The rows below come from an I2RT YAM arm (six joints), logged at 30 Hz.
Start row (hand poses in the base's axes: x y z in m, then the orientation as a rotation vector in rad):
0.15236, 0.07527, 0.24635, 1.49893, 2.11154, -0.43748
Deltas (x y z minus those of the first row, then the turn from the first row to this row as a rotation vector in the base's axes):
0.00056, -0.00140, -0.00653, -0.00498, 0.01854, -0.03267
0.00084, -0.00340, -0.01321, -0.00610, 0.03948, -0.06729
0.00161, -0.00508, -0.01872, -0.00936, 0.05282, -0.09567
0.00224, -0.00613, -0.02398, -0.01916, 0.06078, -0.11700
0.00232, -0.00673, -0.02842, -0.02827, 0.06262, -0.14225
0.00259, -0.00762, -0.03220, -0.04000, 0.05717, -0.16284
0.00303, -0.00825, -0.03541, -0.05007, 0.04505, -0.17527
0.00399, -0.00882, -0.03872, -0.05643, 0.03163, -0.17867
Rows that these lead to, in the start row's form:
0.15292, 0.07387, 0.23982, 1.53410, 2.10122, -0.46992
0.15320, 0.07187, 0.23314, 1.57372, 2.09265, -0.50144
0.15397, 0.07019, 0.22763, 1.60441, 2.08090, -0.52644
0.15460, 0.06914, 0.22237, 1.62286, 2.06629, -0.55076
0.15468, 0.06854, 0.21793, 1.64528, 2.04431, -0.57047
0.15495, 0.06765, 0.21415, 1.66010, 2.01875, -0.58465
0.15539, 0.06702, 0.21094, 1.66622, 1.99518, -0.58836
0.15635, 0.06645, 0.20763, 1.66463, 1.97942, -0.58410

